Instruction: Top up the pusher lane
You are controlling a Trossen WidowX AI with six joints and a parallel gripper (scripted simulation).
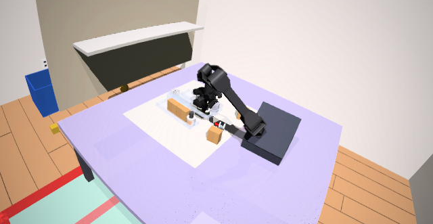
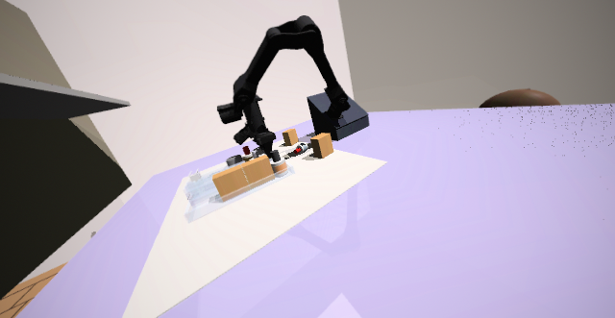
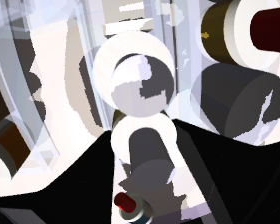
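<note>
Now: gripper tip 13 cm to the right of the jar, 1 cm below it and 1 cm short of it. The rest, counted from my gripper tip: clear lane rack 15 cm ahead, 1 cm to the left, 1 cm below.
</note>
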